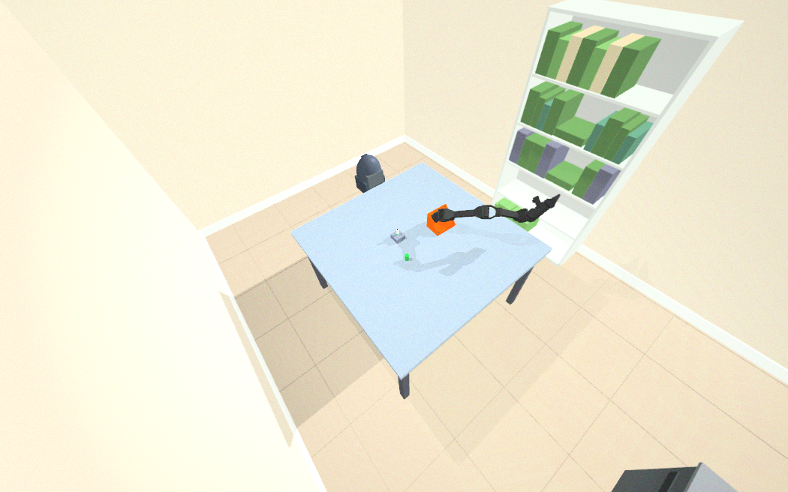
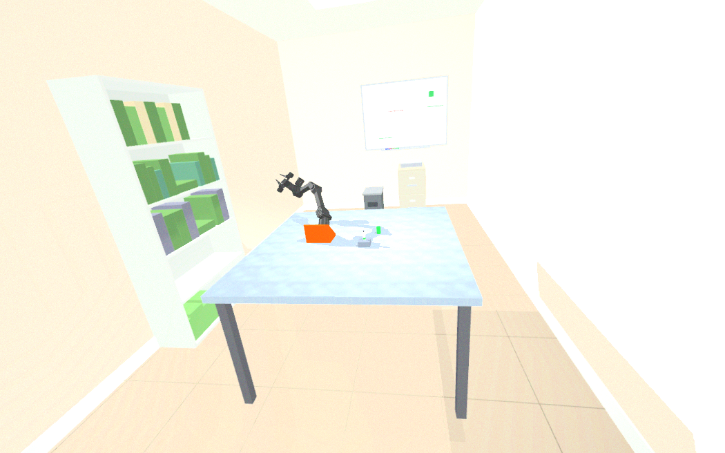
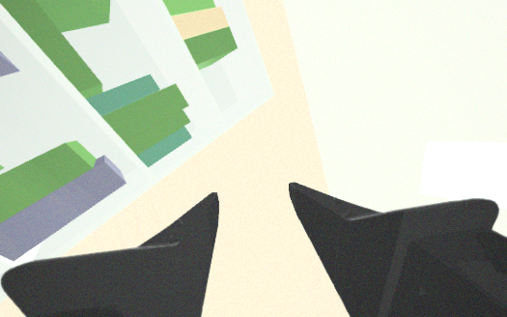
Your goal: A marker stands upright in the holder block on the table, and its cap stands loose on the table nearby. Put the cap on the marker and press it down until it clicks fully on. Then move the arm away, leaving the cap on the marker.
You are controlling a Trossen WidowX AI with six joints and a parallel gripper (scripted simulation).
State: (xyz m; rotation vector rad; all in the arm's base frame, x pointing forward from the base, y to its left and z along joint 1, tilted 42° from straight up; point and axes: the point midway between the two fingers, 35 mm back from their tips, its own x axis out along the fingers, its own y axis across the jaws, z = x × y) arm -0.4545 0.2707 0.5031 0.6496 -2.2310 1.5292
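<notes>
Now: the green cap 82 cm ahead of my gripper tip, 47 cm to the right of it and 33 cm below it.
</notes>
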